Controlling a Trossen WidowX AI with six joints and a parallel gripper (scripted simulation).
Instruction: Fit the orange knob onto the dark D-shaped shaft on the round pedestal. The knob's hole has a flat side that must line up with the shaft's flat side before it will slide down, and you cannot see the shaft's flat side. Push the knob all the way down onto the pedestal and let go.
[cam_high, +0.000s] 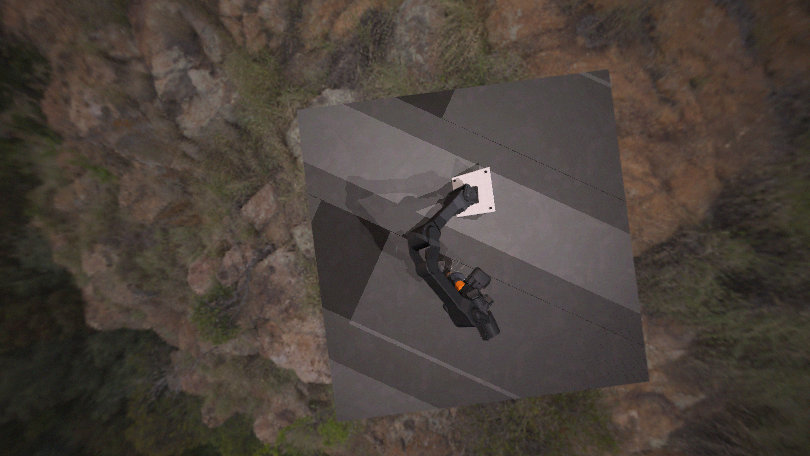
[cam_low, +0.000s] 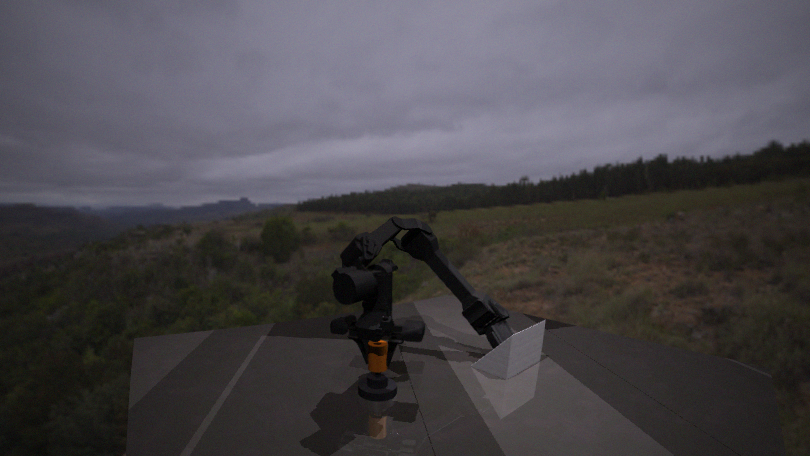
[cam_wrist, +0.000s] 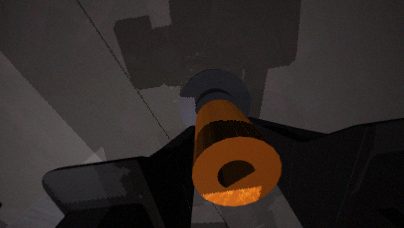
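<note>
Now: the orange knob 20 mm above my gripper tip. The rest, counted from my gripper tip: round dark pedestal (40 mm below).
</note>
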